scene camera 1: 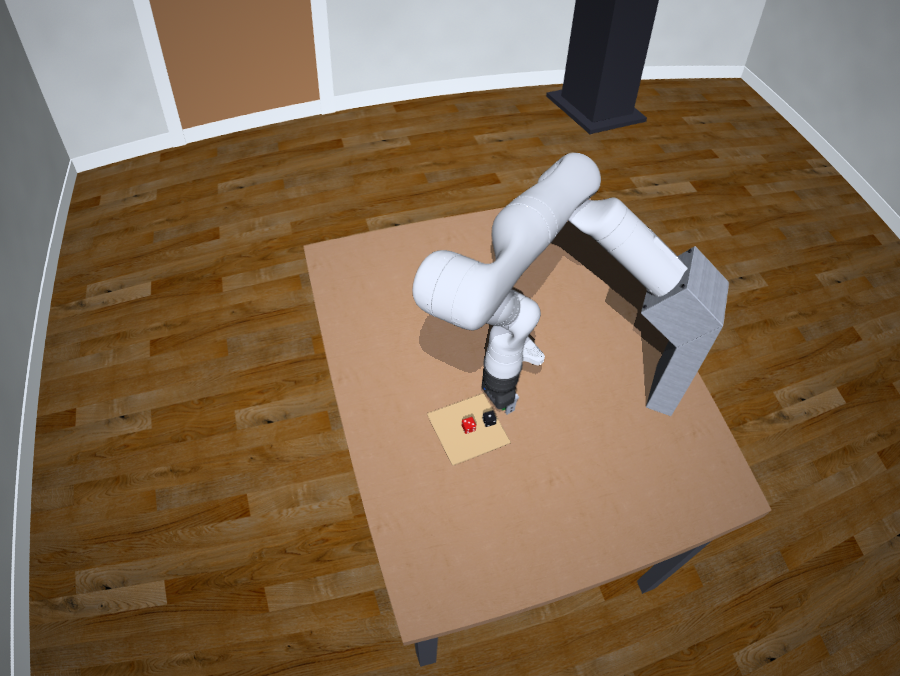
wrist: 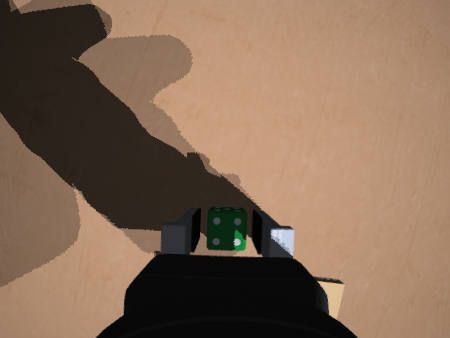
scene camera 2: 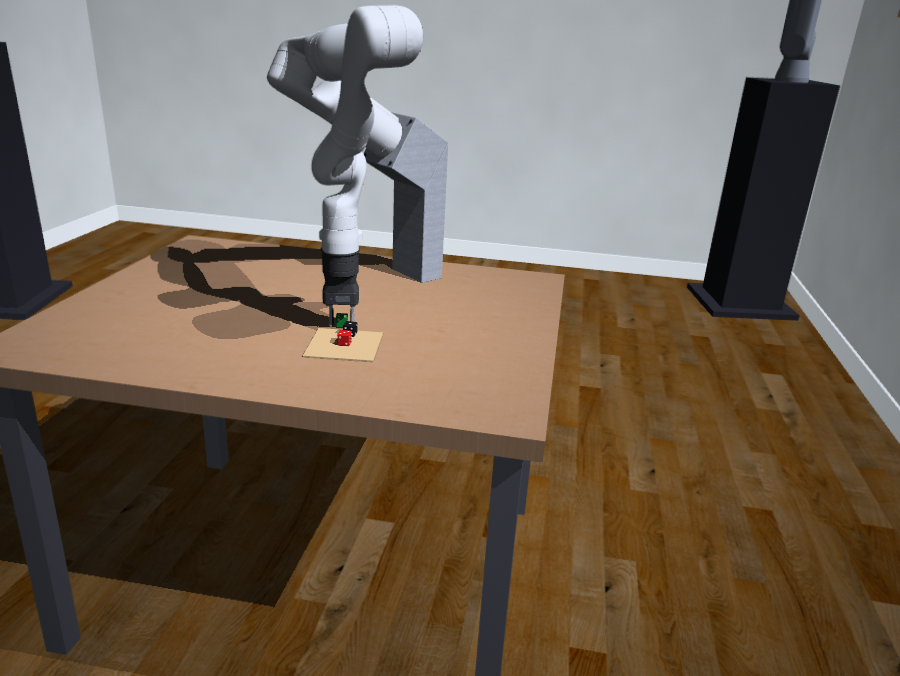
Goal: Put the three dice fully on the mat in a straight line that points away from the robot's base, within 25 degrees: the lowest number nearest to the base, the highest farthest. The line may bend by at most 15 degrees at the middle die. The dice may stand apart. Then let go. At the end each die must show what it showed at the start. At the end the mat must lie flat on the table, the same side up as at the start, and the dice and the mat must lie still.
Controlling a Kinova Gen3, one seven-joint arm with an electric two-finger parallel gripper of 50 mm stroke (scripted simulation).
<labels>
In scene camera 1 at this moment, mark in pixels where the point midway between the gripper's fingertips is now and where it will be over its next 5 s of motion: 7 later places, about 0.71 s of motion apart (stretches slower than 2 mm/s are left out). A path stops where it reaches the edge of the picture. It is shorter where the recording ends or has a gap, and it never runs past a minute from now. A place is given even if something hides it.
My gripper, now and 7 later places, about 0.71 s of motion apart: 504,404; 507,388; 509,378; 491,390; 449,409; 448,421; 447,433; 447,433
</labels>
